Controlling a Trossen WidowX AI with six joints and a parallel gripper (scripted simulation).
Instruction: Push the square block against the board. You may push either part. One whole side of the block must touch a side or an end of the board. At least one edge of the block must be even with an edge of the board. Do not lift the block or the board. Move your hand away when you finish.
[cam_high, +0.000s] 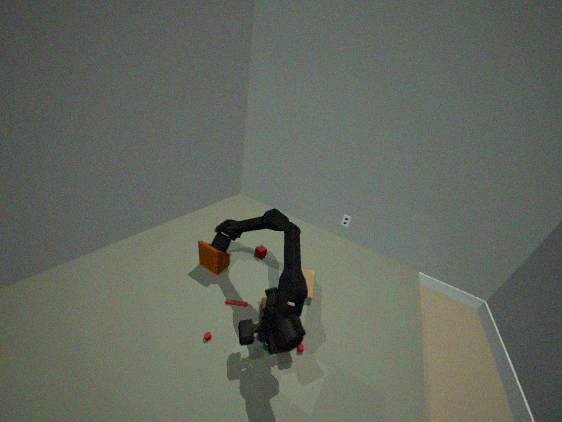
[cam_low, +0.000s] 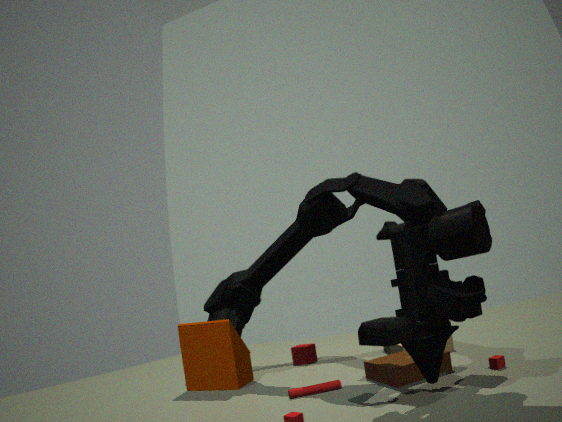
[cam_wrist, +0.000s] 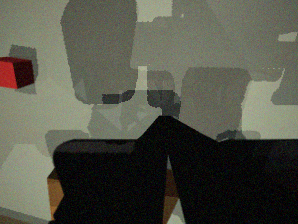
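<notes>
Now: the red rod 170 mm behind my gripper tip and 50 mm to the left of it. Round my gripper tip: tan board 290 mm to the left, 10 mm behind, 10 mm above; brown square block 100 mm to the left, 30 mm behind, 10 mm above.
</notes>
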